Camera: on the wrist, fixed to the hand. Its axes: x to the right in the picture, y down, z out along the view.
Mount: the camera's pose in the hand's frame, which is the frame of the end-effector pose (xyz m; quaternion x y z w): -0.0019 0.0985 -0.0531 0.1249 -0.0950 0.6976 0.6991
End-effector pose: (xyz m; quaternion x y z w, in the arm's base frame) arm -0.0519 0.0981 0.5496 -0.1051 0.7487 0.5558 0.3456
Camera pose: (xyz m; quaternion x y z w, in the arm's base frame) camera -0.1251 0.0851 0.6332 -0.5448 -0.6333 -0.5461 0.0619
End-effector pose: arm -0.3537 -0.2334 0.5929 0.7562 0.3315 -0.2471 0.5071
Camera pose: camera -0.2789 -0.2106 0.6730 0.7998 -0.3748 0.0678 0.4639
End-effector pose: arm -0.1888 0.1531 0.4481 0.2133 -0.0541 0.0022 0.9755
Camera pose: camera -0.1878 0.2648 0.4409 0.2334 -0.2790 0.6685 0.6486
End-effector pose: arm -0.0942 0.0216 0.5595 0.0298 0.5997 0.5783 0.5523
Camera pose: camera -0.1899 0.0177 0.6174 0.5631 0.4182 0.7118 0.0359
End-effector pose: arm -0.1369 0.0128 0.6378 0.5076 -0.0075 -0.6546 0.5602
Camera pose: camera -0.0300 0.0072 0.6703 0.3574 -0.4943 -0.1141 0.7842
